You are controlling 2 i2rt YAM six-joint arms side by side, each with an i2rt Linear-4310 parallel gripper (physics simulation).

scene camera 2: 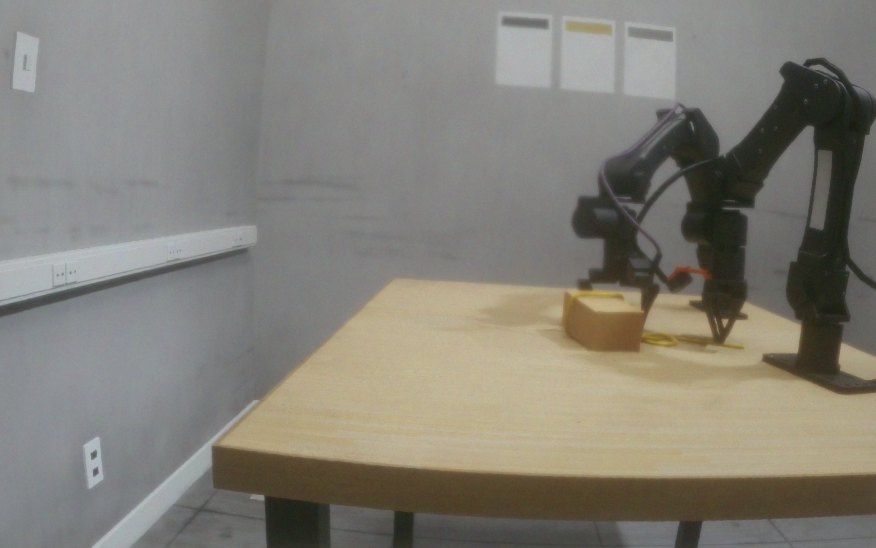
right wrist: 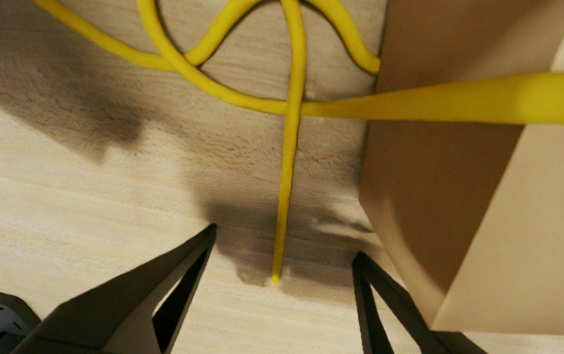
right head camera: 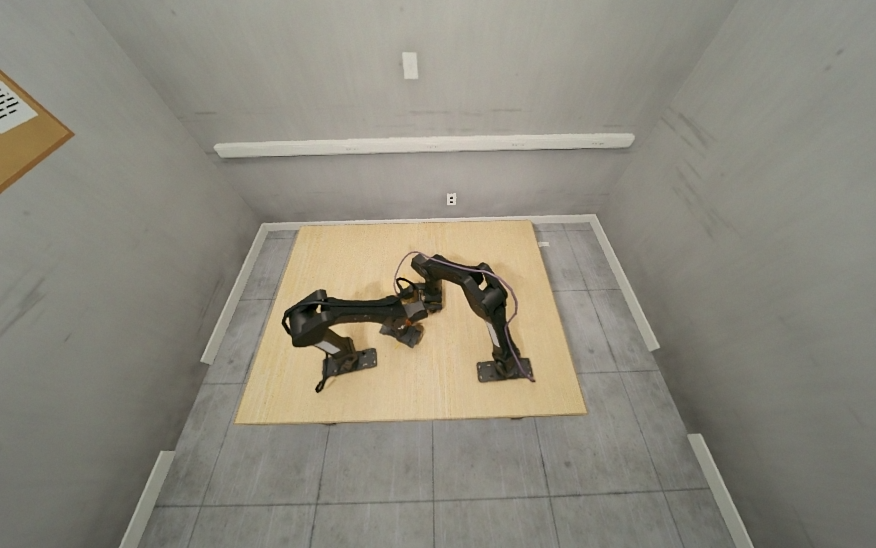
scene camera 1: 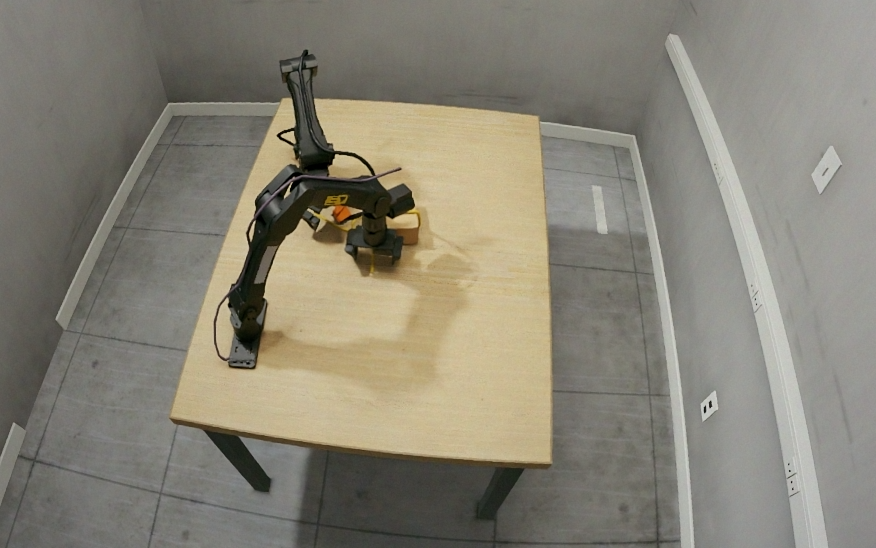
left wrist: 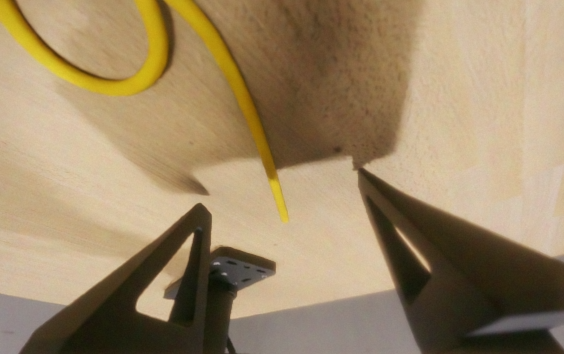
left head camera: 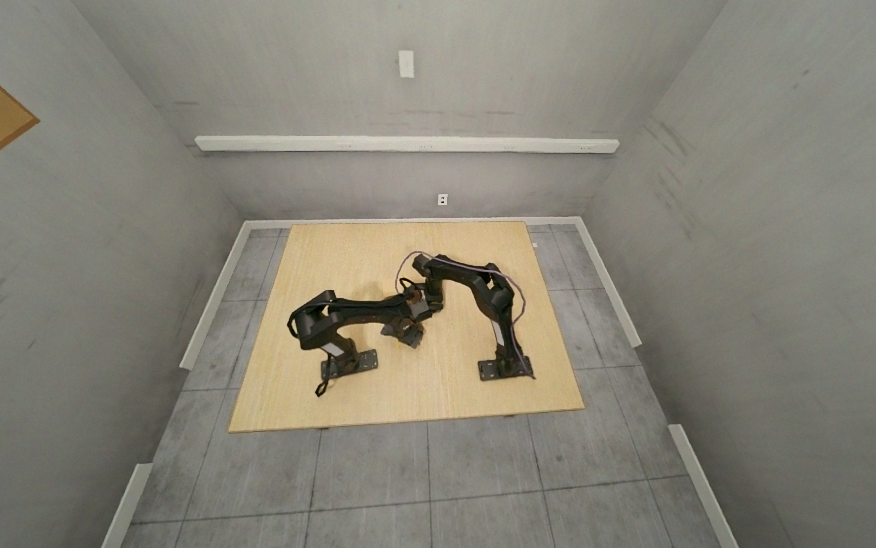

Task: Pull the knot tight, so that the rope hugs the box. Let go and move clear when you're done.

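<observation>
A light brown box (scene camera 1: 408, 233) (scene camera 2: 604, 325) (right wrist: 440, 175) stands on the table. The yellow rope (scene camera 2: 658, 338) (left wrist: 250, 112) (right wrist: 295, 65) passes over the box and lies in open, crossing loops beside it, with two free ends. My left gripper (left wrist: 277, 193) is open; one rope end lies between its fingers in the left wrist view, and nothing is gripped. My right gripper (scene camera 1: 373, 259) (right wrist: 287, 244) is open beside the box; the other rope end shows between its fingers, ungripped. One right finger is close to the box. The head cameras' view of box and knot is blocked by the arms.
The wooden table (scene camera 1: 452, 400) (scene camera 2: 387, 413) carries both arms. Their forearms and wrists come close together above the knot in the head views. An orange part (scene camera 1: 341, 213) (scene camera 2: 689, 271) shows near the left gripper. A mounting base (left wrist: 245, 267) shows beyond the fingers in the left wrist view.
</observation>
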